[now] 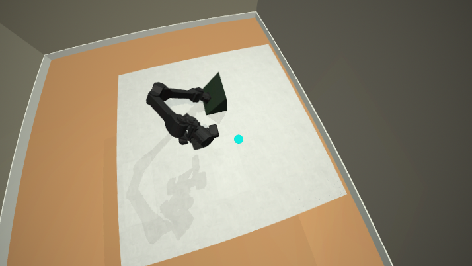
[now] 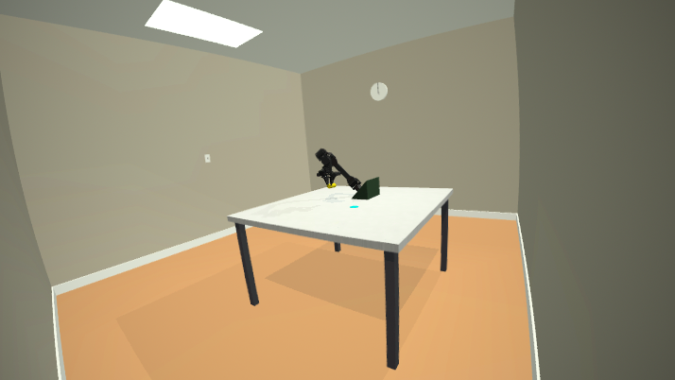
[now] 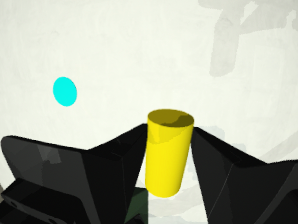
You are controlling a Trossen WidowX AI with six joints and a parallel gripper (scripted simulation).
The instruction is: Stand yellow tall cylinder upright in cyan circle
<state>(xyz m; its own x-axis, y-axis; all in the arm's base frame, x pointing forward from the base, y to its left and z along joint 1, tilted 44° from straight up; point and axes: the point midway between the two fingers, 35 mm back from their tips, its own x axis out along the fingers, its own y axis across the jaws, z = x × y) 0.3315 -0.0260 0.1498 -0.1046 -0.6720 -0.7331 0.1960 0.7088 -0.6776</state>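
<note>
Right now my gripper tip is 20 mm past the yellow tall cylinder. Also, from my gripper tip: cyan circle 200 mm to the left, 140 mm below, 30 mm ahead.
</note>
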